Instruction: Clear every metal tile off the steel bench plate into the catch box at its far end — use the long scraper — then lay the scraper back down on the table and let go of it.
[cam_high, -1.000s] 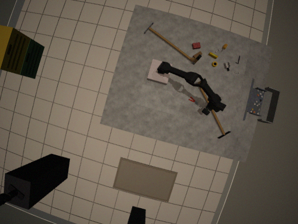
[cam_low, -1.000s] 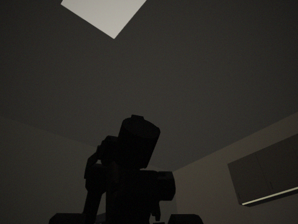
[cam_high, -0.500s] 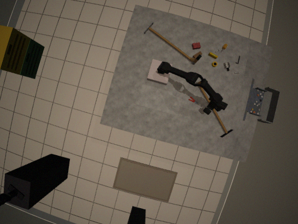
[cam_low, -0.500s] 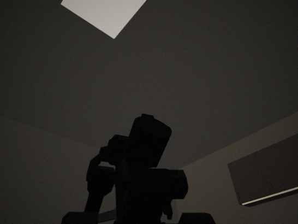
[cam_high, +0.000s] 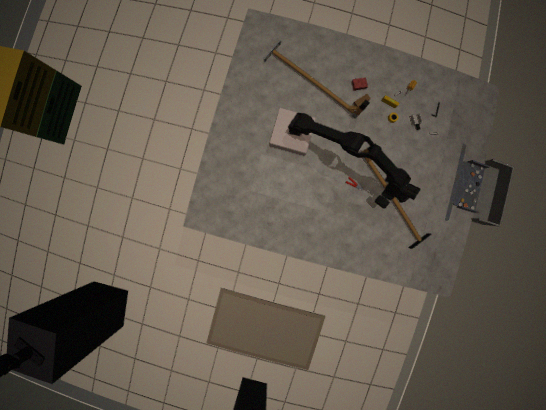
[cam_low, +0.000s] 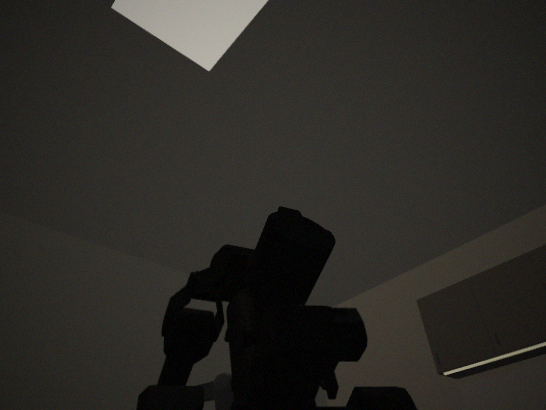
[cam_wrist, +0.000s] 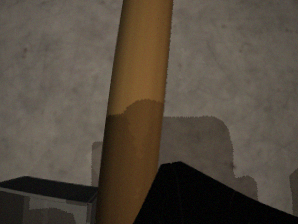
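Right now the long scraper is 50 mm above my gripper tip and 20 mm ahead of it. Round my gripper tip: yellow ring: 440 mm to the left, 50 mm behind; then brown block: 480 mm to the left, 240 mm behind; then small box: 60 mm to the left, 10 mm ahead.
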